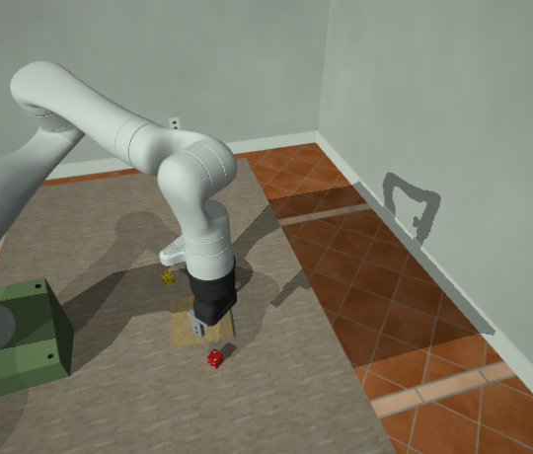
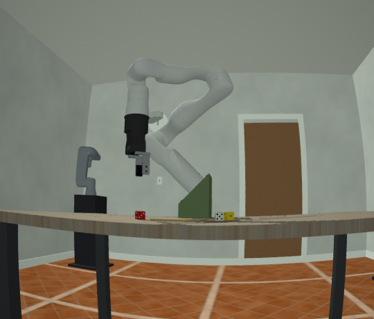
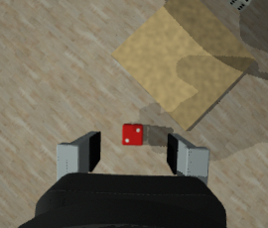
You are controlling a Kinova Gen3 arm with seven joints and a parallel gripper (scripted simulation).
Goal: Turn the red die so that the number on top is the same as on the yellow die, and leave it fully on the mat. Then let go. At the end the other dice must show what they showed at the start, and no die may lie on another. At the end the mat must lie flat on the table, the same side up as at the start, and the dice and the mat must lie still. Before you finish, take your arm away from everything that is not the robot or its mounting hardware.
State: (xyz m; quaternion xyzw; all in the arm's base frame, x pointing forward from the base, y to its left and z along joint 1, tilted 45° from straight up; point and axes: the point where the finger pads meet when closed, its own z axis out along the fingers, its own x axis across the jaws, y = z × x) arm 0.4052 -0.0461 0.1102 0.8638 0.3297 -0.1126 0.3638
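Right now my hand is 14 cm above the red die. From my hand the other things lie so: tan mat 15 cm below, 12 cm to the left, 2 cm behind; white die 23 cm to the left, 14 cm below, 1 cm behind; yellow die 26 cm to the left, 14 cm below, 8 cm behind.
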